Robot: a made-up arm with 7 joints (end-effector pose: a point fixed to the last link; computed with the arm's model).
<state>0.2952 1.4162 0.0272 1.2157 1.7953 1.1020 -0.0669</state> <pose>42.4 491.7 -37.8 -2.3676 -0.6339 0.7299</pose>
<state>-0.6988 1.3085 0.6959 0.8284 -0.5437 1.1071 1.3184</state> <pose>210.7 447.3 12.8 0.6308 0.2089 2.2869</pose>
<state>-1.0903 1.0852 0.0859 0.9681 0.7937 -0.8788 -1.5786</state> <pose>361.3 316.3 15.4 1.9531 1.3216 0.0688</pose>
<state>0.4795 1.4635 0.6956 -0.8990 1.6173 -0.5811 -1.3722</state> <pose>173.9 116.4 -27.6 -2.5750 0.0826 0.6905</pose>
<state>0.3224 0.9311 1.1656 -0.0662 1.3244 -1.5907 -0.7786</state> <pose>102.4 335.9 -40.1 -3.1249 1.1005 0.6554</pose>
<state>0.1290 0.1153 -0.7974 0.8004 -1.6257 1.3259 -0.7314</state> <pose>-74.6 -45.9 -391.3 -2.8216 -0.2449 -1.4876</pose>
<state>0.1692 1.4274 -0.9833 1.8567 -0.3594 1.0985 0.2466</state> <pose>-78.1 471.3 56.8 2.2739 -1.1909 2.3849</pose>
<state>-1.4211 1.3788 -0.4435 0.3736 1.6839 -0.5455 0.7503</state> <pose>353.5 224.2 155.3 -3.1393 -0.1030 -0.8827</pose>
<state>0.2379 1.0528 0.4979 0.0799 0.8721 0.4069 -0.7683</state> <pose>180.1 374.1 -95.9 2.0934 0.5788 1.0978</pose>
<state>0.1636 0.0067 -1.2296 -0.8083 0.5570 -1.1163 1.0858</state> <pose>15.0 -88.2 -41.4 -1.7370 -0.5622 0.8181</pose>
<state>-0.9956 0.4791 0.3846 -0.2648 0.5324 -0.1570 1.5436</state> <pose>295.2 143.0 108.7 -1.4004 -0.3636 2.4185</pose>
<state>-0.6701 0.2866 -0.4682 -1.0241 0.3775 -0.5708 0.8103</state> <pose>109.4 -27.7 32.9 -2.6035 -1.1040 2.1902</pose>
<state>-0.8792 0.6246 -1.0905 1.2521 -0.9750 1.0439 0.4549</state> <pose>270.9 226.5 -325.0 1.9262 0.6534 1.7790</pose>
